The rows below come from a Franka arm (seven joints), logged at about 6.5 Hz.
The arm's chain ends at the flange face. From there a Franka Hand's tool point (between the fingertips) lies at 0.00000 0.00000 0.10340 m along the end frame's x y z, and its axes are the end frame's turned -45 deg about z.
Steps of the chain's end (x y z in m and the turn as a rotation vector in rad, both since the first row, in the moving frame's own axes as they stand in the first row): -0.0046, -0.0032, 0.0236, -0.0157, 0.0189, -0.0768; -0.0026, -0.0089, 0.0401, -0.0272, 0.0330, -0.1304; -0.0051, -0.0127, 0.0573, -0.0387, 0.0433, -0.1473; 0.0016, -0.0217, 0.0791, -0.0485, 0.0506, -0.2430; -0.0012, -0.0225, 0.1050, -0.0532, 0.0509, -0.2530
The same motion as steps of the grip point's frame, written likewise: -0.0007, -0.0030, 0.0236, -0.0245, 0.0023, -0.0768; 0.0052, -0.0038, 0.0400, -0.0426, 0.0041, -0.1304; 0.0061, -0.0066, 0.0571, -0.0580, 0.0033, -0.1473; 0.0175, -0.0071, 0.0788, -0.0701, 0.0015, -0.2430; 0.0159, -0.0092, 0.1047, -0.0736, -0.0016, -0.2530
